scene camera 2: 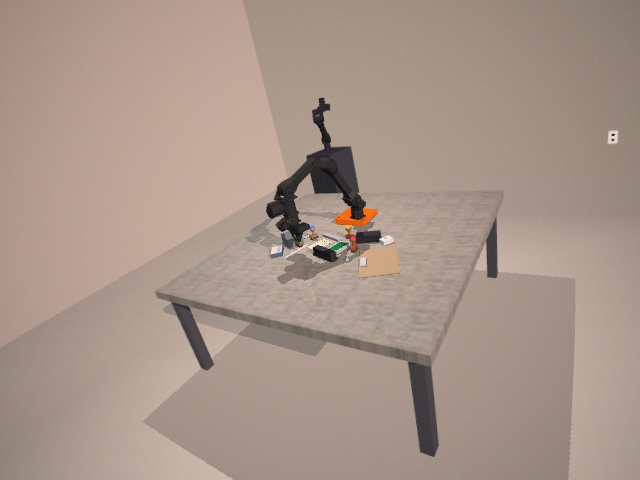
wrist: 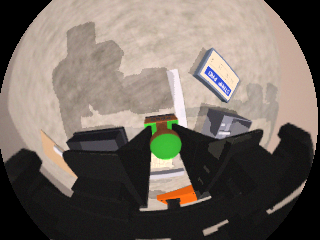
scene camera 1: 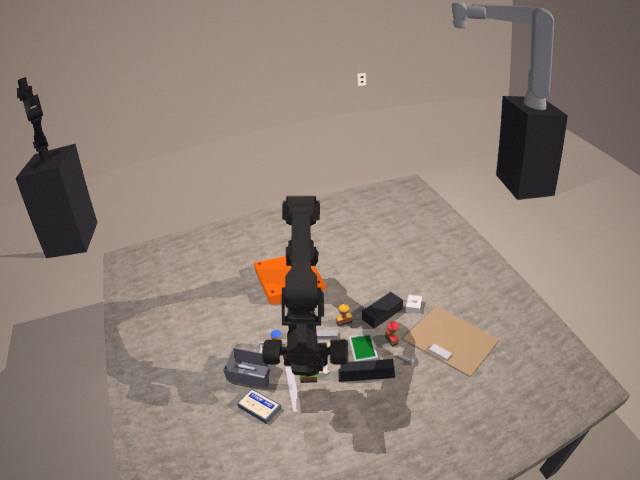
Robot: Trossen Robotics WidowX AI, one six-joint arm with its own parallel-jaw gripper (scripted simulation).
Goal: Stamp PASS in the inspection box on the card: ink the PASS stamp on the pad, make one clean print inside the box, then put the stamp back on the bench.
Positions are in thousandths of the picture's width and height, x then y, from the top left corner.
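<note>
Gripper (scene camera 1: 482,780), grey bin (scene camera 1: 380,764), cardboard sheet (scene camera 1: 709,711). Cardboard sheet (scene camera 2: 598,545) again. Green-topped stamp (wrist: 517,602), grey bin (wrist: 683,519), gripper (wrist: 505,535).
</note>
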